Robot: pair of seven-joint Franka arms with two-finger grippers.
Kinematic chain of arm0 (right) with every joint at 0, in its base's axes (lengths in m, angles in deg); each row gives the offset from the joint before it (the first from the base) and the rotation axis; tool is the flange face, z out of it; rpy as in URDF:
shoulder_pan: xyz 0 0 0.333 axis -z
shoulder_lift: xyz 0 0 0 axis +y
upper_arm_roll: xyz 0 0 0.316 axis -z
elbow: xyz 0.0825 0 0 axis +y
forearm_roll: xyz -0.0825 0 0.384 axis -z
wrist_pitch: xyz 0 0 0 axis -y
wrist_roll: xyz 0.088 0 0 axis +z
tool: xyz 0 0 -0.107 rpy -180 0 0
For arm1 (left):
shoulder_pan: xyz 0 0 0.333 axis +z
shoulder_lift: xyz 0 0 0 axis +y
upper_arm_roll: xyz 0 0 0.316 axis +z
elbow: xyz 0.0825 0 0 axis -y
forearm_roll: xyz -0.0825 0 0.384 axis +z
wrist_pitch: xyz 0 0 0 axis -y
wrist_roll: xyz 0.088 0 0 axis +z
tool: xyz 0 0 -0.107 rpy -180 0 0
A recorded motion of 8 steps. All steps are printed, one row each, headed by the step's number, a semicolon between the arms.
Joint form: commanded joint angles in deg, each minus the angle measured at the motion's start. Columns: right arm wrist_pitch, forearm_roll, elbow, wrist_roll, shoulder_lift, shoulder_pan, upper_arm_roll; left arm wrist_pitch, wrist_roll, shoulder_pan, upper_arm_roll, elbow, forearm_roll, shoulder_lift.
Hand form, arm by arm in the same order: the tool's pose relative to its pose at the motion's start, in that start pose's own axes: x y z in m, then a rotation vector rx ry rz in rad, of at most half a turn. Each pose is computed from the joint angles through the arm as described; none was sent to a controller.
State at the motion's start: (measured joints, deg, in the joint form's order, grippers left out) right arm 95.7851 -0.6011 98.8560 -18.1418 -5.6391 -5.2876 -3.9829; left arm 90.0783 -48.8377 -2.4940 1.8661 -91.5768 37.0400 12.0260
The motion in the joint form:
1: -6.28 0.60 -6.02 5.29 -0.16 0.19 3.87; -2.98 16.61 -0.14 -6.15 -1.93 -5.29 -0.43
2: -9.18 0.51 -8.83 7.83 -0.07 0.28 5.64; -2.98 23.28 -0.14 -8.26 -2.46 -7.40 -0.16
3: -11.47 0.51 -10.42 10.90 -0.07 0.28 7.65; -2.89 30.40 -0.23 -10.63 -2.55 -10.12 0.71
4: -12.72 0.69 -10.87 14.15 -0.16 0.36 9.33; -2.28 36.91 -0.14 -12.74 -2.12 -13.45 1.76
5: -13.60 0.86 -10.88 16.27 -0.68 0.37 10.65; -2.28 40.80 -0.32 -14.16 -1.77 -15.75 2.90
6: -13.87 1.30 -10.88 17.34 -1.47 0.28 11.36; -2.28 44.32 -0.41 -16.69 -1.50 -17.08 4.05
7: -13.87 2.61 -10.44 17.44 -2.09 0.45 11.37; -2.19 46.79 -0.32 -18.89 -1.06 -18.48 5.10
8: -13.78 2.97 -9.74 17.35 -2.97 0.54 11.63; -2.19 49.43 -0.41 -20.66 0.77 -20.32 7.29
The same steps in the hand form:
1: 0.0034 0.0405 -0.0421 -0.0070 0.0005 -0.0226; 0.0457 0.0471 -0.0232 -0.0715 0.0459 -0.1824
2: 0.0032 0.0585 -0.0600 -0.0044 -0.0033 -0.0346; 0.0641 0.0631 -0.0303 -0.0967 0.0673 -0.2585
3: 0.0027 0.0781 -0.0695 -0.0042 -0.0157 -0.0532; 0.0875 0.0812 -0.0382 -0.1341 0.0916 -0.3347
4: 0.0026 0.0954 -0.0721 -0.0063 -0.0280 -0.0790; 0.1086 0.0960 -0.0469 -0.1835 0.1259 -0.4090
5: -0.0002 0.1091 -0.0756 -0.0065 -0.0342 -0.0925; 0.1260 0.1087 -0.0508 -0.2244 0.1362 -0.4423
6: -0.0044 0.1169 -0.0822 -0.0103 -0.0251 -0.0995; 0.1465 0.1272 -0.0594 -0.2466 0.1445 -0.4538
7: -0.0074 0.1220 -0.0843 -0.0315 -0.0207 -0.0953; 0.1626 0.1423 -0.0672 -0.2714 0.1560 -0.4566
8: -0.0117 0.1271 -0.0866 -0.0350 -0.0160 -0.0870; 0.1817 0.1525 -0.0743 -0.3114 0.1699 -0.4665

